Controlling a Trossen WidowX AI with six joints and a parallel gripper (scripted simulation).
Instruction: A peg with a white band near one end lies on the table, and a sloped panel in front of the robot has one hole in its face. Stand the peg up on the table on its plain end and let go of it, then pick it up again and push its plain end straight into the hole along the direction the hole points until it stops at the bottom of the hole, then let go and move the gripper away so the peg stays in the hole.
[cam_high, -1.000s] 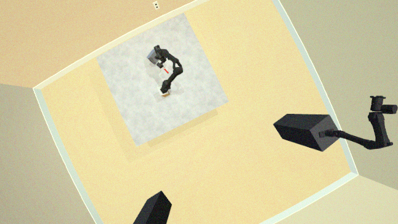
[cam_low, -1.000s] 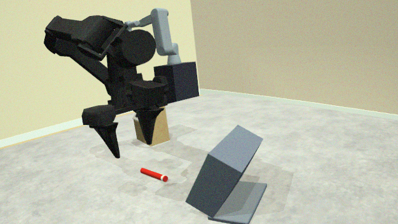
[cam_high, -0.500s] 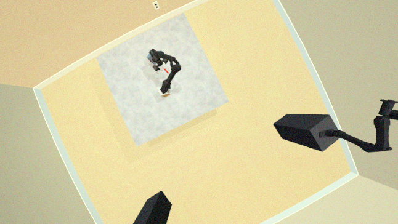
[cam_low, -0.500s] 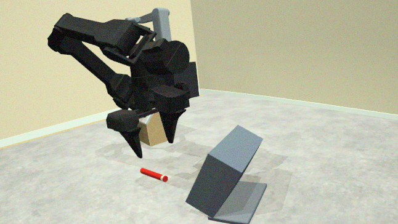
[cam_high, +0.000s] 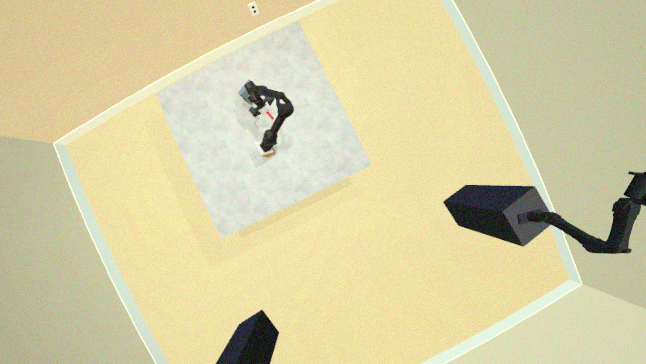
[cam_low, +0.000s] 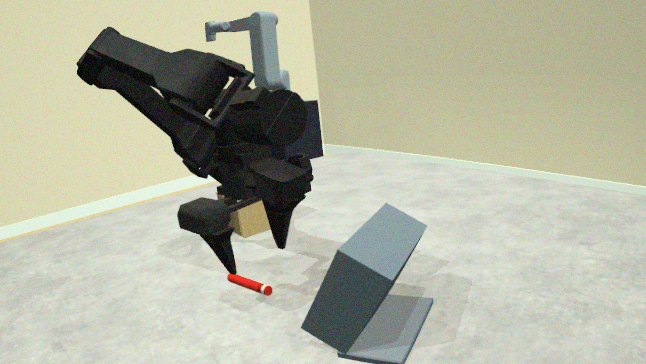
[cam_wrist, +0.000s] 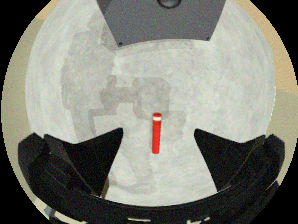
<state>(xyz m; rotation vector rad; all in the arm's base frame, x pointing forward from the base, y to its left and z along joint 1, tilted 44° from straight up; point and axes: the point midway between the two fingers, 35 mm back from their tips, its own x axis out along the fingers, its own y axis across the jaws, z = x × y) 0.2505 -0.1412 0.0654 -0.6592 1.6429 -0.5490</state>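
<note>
Right now the red peg is 1 cm behind my gripper tip and 4 cm below it. Also, from my gripper tip: flat base plate 19 cm ahead, 3 cm to the left, 5 cm below; then grey sloped panel 17 cm ahead, 2 cm to the left, 2 cm above.
</note>
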